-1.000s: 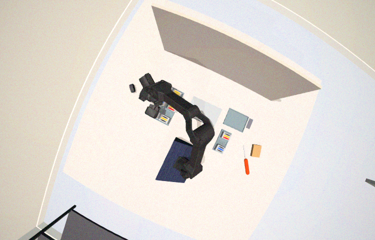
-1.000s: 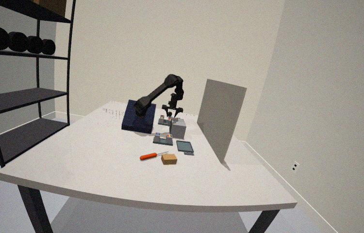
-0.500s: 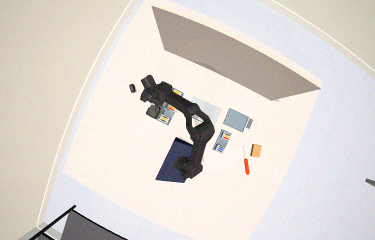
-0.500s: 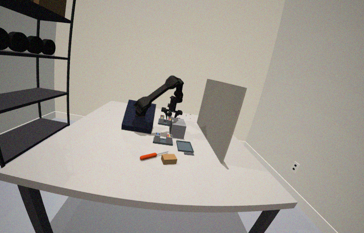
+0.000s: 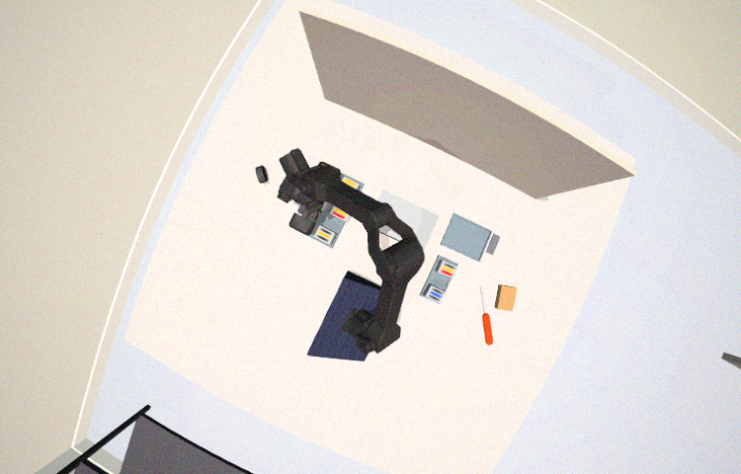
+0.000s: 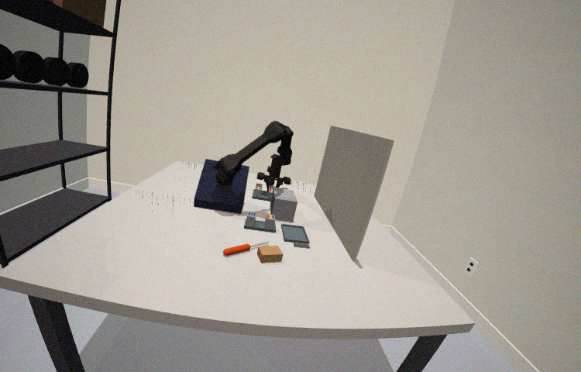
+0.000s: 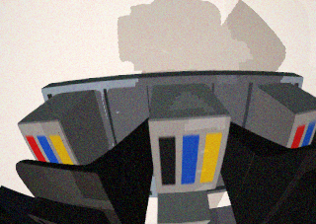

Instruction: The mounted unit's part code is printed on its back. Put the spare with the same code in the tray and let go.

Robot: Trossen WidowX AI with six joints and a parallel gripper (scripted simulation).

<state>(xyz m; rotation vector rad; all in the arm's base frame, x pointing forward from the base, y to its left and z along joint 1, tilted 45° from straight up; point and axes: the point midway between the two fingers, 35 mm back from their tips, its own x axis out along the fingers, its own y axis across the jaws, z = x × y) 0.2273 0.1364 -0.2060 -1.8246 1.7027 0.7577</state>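
Right now the grey-blue tray is 11 cm ahead of my gripper tip, 41 cm to the right of it and 1 cm below it. From my gripper tip the other things lie so: grey panel: 31 cm ahead, 21 cm to the right, 21 cm above; then tan block: 2 cm ahead, 61 cm to the right.
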